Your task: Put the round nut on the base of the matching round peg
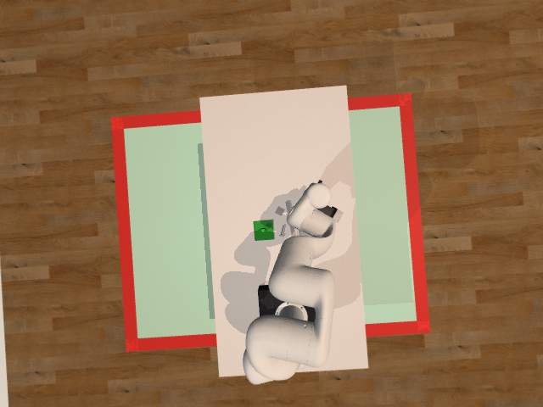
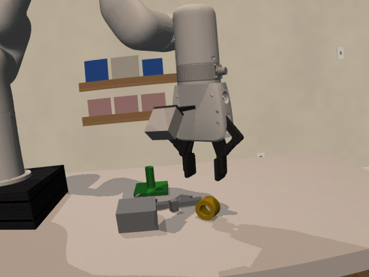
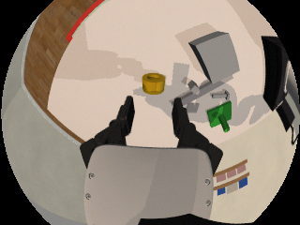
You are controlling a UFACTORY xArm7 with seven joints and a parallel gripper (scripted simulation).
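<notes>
The small grey piece is 90 mm below my hand, 60 mm to the left of it and 50 mm behind it. The rest, counted from my hand: thin grey handle (90 mm below, 80 mm to the left, 70 mm behind); then grey block (130 mm behind, 80 mm below, 20 mm to the left).
</notes>
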